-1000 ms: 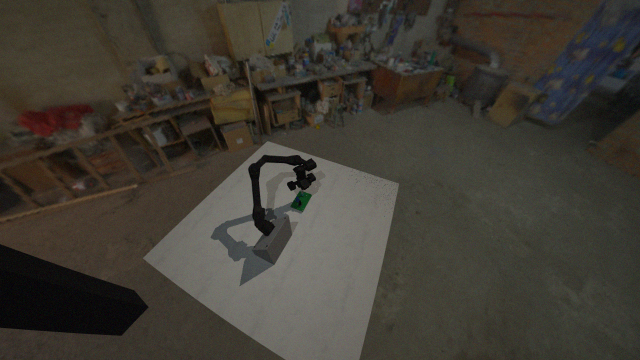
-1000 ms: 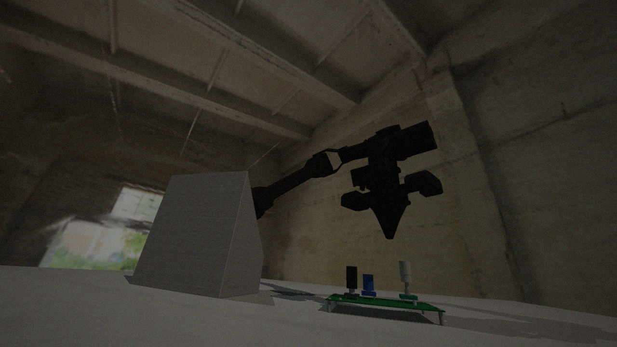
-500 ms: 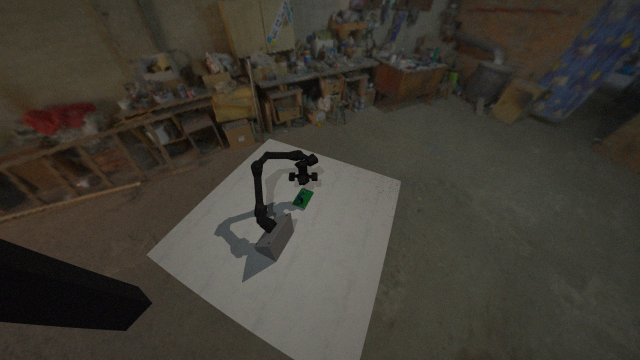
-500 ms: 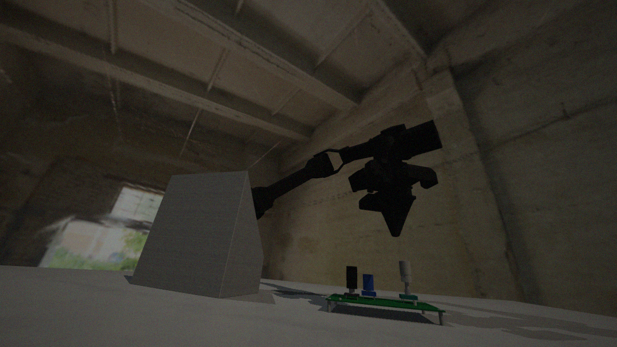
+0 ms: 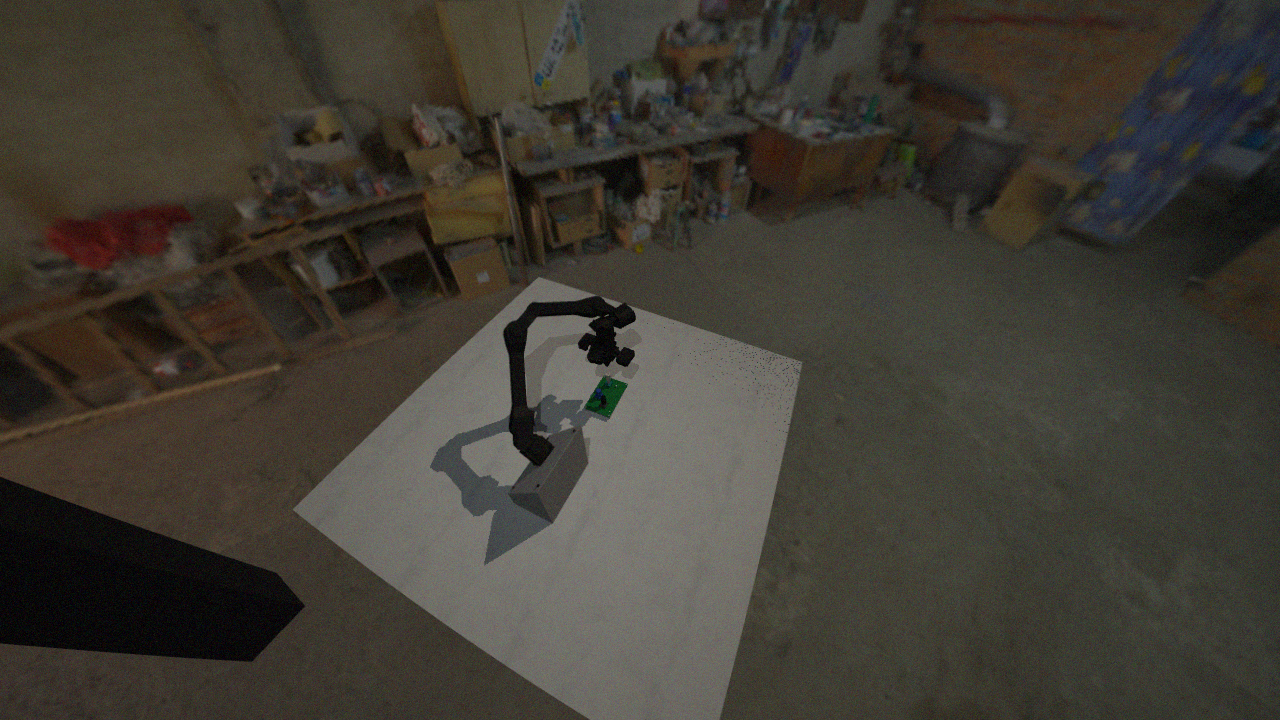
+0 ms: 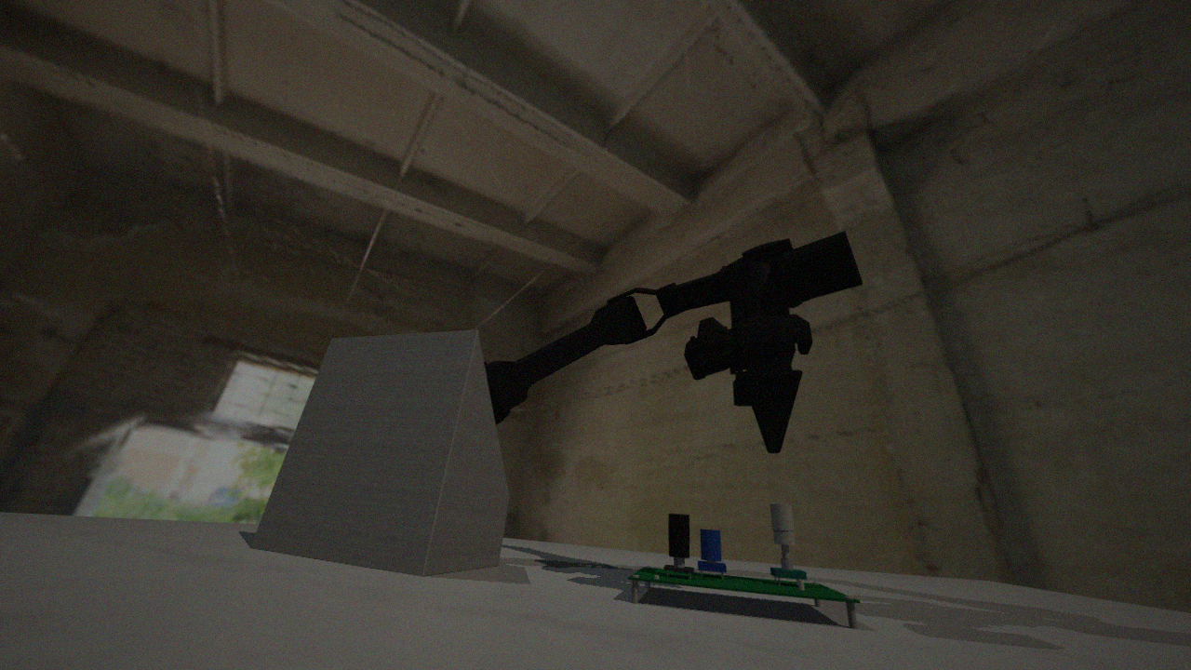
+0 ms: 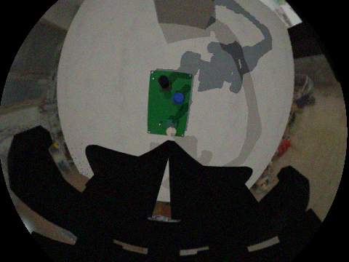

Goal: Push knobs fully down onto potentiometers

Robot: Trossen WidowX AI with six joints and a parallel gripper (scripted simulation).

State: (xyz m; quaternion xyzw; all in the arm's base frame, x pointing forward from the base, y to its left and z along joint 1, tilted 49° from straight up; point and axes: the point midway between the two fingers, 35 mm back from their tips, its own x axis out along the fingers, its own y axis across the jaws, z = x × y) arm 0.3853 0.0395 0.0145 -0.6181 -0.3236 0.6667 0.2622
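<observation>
The white knob lies 6 cm below my gripper tip. Round my gripper tip: black knob: 9 cm behind, 4 cm to the right, 8 cm below.
</observation>
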